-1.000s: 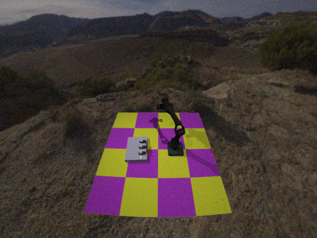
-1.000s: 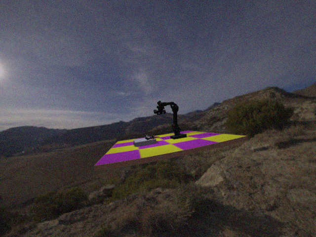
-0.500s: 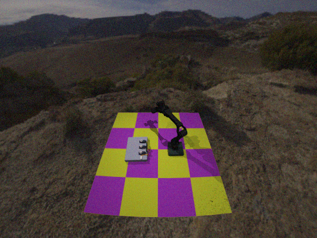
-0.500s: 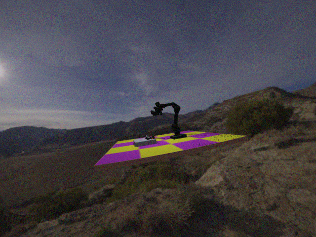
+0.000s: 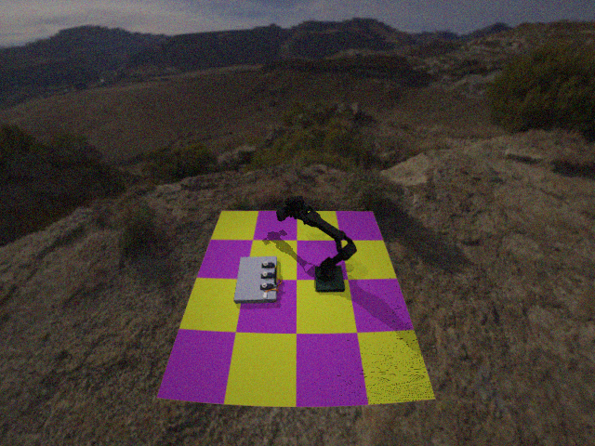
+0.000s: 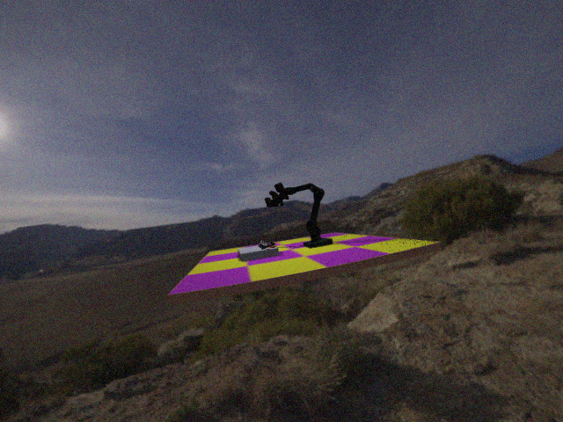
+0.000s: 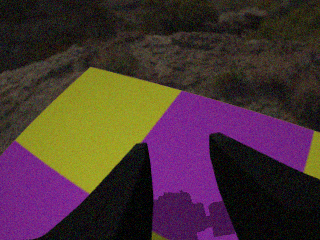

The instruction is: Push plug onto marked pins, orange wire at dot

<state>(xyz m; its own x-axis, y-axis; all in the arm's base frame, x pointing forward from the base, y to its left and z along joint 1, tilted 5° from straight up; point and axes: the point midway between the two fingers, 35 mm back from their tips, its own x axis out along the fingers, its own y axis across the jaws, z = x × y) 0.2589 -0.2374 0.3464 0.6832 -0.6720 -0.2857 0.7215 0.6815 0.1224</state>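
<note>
My gripper tip is 270 mm above the yellow band, 250 mm to the right of it and 30 mm short of it. From my gripper tip the other things lie so: grey printed holder (320 mm to the left, 310 mm below, 180 mm ahead).
</note>
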